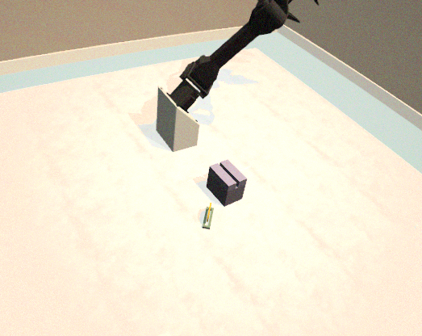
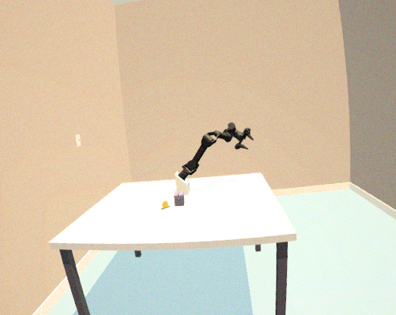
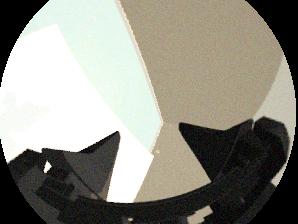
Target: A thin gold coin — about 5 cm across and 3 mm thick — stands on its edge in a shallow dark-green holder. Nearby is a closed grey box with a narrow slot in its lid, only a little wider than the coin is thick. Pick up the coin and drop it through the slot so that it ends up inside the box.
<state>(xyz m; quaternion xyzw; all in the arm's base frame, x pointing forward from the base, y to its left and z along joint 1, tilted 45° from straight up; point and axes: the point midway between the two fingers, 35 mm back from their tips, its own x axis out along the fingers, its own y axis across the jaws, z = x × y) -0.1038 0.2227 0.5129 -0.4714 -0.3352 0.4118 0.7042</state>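
Now: the gold coin 630 mm to the right of my gripper tip, 410 mm ahead of it and 290 mm below it.
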